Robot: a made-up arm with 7 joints. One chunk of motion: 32 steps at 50 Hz.
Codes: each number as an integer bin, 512 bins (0 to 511) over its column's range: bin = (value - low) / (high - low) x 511, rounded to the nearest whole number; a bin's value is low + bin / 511 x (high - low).
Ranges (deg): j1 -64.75..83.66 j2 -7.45..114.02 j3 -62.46..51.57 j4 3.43..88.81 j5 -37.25..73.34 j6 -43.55..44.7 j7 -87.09..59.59
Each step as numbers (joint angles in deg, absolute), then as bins.
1 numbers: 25.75 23.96 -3.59 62.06 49.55 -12.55 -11.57
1 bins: 312 132 264 351 401 180 263
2 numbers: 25.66 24.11 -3.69 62.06 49.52 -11.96 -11.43
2 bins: 311 133 263 351 401 183 264
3 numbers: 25.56 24.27 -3.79 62.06 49.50 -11.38 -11.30
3 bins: 311 133 263 351 401 186 264
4 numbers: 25.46 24.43 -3.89 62.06 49.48 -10.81 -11.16
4 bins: 311 134 262 351 401 190 265
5 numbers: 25.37 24.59 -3.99 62.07 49.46 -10.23 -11.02
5 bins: 310 135 262 351 401 193 265
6 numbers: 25.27 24.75 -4.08 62.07 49.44 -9.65 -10.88
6 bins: 310 135 262 351 401 196 265
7 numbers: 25.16 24.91 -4.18 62.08 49.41 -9.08 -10.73
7 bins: 310 136 261 351 400 200 266
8 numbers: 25.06 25.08 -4.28 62.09 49.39 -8.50 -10.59
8 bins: 309 137 261 351 400 203 267
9 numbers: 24.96 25.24 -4.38 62.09 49.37 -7.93 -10.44
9 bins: 309 138 260 351 400 206 267
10 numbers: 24.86 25.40 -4.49 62.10 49.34 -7.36 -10.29
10 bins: 309 138 260 351 400 210 268
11 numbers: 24.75 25.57 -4.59 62.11 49.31 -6.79 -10.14
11 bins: 308 139 259 351 400 213 268
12 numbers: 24.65 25.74 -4.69 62.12 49.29 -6.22 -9.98
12 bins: 308 140 259 351 400 216 269
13 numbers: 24.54 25.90 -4.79 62.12 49.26 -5.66 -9.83
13 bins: 307 140 258 351 400 219 269
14 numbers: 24.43 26.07 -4.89 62.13 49.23 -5.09 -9.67
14 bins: 307 141 258 351 400 223 270
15 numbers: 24.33 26.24 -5.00 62.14 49.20 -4.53 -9.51
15 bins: 307 142 257 351 399 226 270
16 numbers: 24.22 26.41 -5.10 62.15 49.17 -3.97 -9.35
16 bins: 306 142 257 351 399 229 271
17 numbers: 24.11 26.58 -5.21 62.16 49.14 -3.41 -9.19
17 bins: 306 143 257 351 399 232 271
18 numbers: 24.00 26.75 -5.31 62.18 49.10 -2.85 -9.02
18 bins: 306 144 256 352 399 236 272
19 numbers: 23.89 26.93 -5.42 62.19 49.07 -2.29 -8.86
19 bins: 305 145 256 352 399 239 273
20 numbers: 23.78 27.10 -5.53 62.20 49.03 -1.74 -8.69
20 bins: 305 145 255 352 399 242 273
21 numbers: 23.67 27.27 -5.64 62.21 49.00 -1.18 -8.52
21 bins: 304 146 255 352 399 245 274
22 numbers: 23.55 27.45 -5.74 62.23 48.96 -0.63 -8.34
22 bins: 304 147 254 352 398 249 274
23 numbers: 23.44 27.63 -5.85 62.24 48.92 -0.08 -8.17
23 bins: 304 148 254 352 398 252 275
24 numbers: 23.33 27.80 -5.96 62.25 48.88 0.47 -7.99
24 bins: 303 148 253 352 398 255 276
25 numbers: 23.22 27.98 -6.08 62.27 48.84 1.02 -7.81
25 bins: 303 149 253 352 398 258 276
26 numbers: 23.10 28.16 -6.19 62.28 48.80 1.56 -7.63
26 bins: 302 150 252 352 398 261 277
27 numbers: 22.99 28.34 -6.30 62.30 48.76 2.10 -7.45
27 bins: 302 151 252 352 397 264 277
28 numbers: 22.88 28.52 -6.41 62.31 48.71 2.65 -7.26
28 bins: 302 151 251 352 397 268 278
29 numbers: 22.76 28.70 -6.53 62.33 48.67 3.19 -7.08
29 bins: 301 152 251 353 397 271 279
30 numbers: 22.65 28.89 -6.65 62.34 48.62 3.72 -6.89
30 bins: 301 153 250 353 397 274 279
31 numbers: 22.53 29.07 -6.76 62.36 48.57 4.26 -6.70
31 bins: 301 154 250 353 397 277 280
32 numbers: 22.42 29.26 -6.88 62.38 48.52 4.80 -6.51
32 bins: 300 154 249 353 396 280 281
